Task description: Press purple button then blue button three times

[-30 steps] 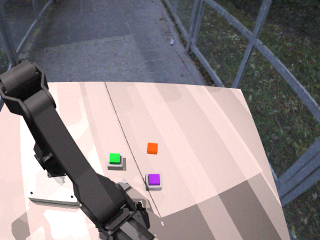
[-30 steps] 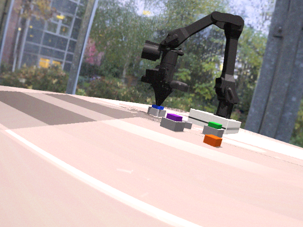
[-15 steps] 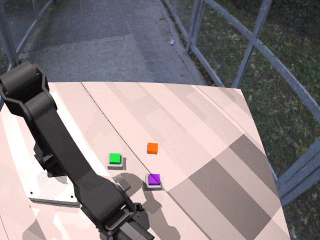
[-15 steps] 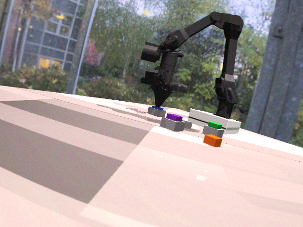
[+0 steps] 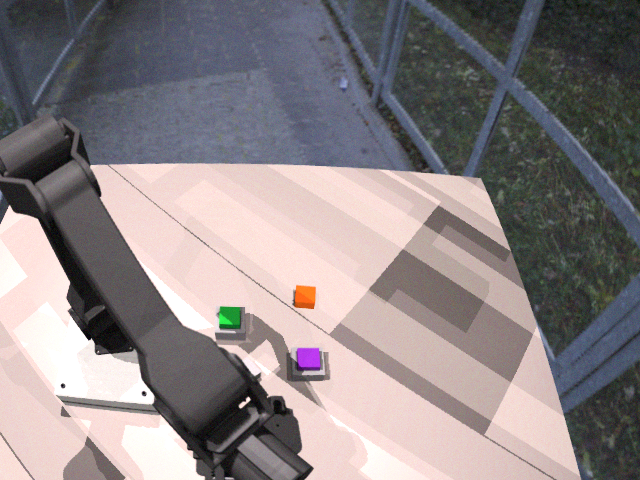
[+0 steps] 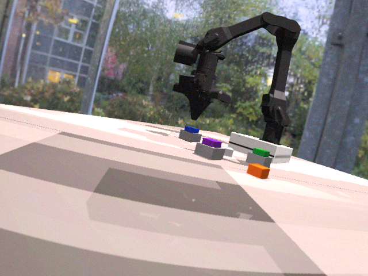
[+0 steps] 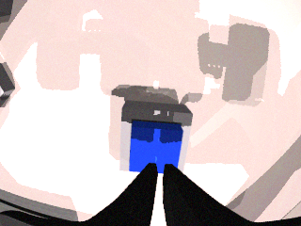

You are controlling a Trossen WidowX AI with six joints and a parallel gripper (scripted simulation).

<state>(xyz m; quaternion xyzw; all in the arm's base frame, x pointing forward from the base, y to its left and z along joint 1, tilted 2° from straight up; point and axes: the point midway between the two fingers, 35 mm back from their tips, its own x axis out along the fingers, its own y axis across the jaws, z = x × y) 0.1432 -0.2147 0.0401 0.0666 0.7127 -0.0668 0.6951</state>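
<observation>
Now: gripper tip 30 mm above the blue button. From my gripper tip the other things lie so: purple button (150 mm ahead, 140 mm to the left, 30 mm below); then grey block (150 mm to the left, 60 mm ahead, 50 mm below); then green button (230 mm to the left, 50 mm ahead, 30 mm below).
</observation>
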